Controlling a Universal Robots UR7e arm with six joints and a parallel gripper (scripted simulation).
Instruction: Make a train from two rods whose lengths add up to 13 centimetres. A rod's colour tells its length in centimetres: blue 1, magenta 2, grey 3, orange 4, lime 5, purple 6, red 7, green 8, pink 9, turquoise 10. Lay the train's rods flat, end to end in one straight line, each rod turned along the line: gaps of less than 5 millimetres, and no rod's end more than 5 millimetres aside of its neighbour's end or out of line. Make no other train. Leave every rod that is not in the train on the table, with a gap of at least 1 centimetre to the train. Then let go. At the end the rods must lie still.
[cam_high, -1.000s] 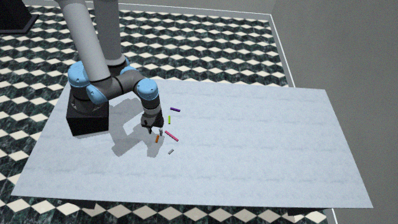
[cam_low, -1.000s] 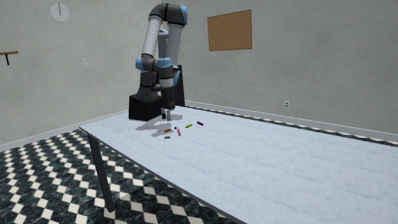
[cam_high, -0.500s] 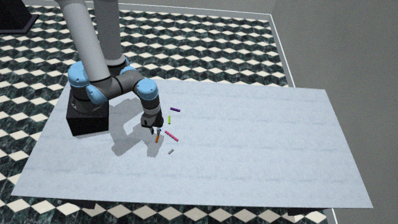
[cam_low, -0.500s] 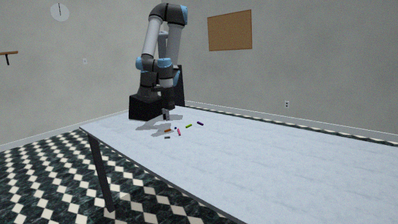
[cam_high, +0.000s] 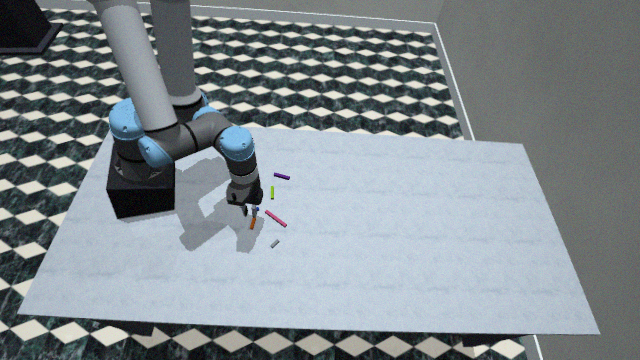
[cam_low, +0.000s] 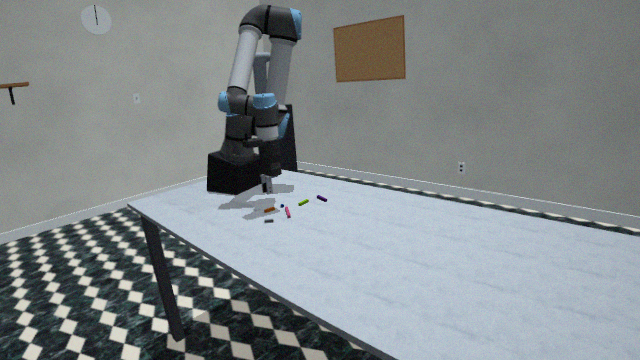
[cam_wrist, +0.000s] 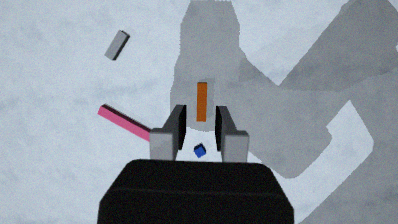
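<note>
Now: hand 80 mm above the orange rod. The rest, counted from my hand: small blue rod 80 mm below, 50 mm to the left, 10 mm ahead; then pink rod 80 mm below, 80 mm ahead, 20 mm to the left; then grey rod 80 mm below, 70 mm to the right, 70 mm ahead.
</note>
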